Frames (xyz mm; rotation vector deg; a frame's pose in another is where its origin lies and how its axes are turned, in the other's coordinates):
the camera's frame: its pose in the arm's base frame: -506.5 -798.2 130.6 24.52 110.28 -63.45
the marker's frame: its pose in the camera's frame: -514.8 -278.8 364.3 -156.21 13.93 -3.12
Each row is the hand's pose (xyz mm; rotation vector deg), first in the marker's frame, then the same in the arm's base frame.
Working: the marker's frame: its pose in the arm's base frame: -203.7 -1194.3 606.9 -58.02 101.70 108.50

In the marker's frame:
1: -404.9 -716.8 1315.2 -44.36 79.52 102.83
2: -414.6 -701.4 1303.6 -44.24 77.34 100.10
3: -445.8 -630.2 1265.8 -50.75 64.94 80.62
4: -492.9 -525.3 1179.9 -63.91 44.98 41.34
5: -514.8 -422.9 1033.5 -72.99 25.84 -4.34
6: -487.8 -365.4 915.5 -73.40 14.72 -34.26
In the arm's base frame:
1: 225.6 269.6 324.1 12.90 -44.88 -43.76
2: 224.6 258.2 342.4 14.30 -46.34 -46.57
3: 206.8 217.5 416.6 25.86 -48.19 -66.24
4: 189.1 128.7 527.9 52.57 -40.52 -100.91
5: 171.4 -23.4 622.4 88.17 -19.25 -131.16
6: 143.9 -151.8 649.5 -109.97 0.41 137.74

